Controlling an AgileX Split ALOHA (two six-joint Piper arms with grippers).
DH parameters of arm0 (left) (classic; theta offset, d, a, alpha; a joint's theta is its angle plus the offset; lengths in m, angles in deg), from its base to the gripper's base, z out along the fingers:
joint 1: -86.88 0.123 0 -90
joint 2: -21.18 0 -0.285 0
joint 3: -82.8 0 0.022 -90
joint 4: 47.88 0.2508 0 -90
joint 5: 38.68 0 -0.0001 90
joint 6: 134.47 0.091 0 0
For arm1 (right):
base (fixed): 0 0 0 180
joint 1: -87.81 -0.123 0 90
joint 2: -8.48 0 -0.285 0
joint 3: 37.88 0 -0.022 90
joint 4: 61.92 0.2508 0 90
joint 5: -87.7 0 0.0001 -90
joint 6: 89.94 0.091 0 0
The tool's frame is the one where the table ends.
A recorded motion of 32 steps. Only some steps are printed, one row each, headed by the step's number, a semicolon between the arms.
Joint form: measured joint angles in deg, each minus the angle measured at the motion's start. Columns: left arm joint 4, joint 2, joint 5, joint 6, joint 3, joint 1; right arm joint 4, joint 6, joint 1, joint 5, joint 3, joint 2.
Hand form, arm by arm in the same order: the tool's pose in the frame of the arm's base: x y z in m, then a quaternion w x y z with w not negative. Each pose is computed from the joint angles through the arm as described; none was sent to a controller.
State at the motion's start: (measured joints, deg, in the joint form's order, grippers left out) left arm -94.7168 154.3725 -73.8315 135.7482 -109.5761 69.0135; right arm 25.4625 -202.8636 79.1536 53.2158 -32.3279 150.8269
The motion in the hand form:
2: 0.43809 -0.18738 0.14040 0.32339 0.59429 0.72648 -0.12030; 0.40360 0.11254 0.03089 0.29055 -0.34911 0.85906 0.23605
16: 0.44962 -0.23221 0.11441 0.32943 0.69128 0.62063 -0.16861; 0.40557 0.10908 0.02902 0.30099 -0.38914 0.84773 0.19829
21: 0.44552 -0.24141 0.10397 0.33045 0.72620 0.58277 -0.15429; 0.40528 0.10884 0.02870 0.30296 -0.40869 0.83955 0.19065
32: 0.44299 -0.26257 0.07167 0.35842 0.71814 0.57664 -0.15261; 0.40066 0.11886 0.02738 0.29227 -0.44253 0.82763 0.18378
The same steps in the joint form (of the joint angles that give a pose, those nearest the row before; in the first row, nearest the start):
2: -0.14 2.76 -0.56 3.40 -2.30 -0.61; 0.07 -0.22 -0.04 1.02 0.00 0.00
16: -4.77 12.80 -9.76 17.10 -14.73 -3.73; 0.13 -6.21 -0.04 3.78 0.00 0.00
21: -4.77 13.99 -8.97 22.90 -14.72 -4.96; -0.43 -8.30 -0.04 3.91 0.00 0.00
32: -13.50 18.38 -3.51 30.70 -14.77 -7.28; -3.42 -8.31 -1.65 4.54 0.00 -0.05

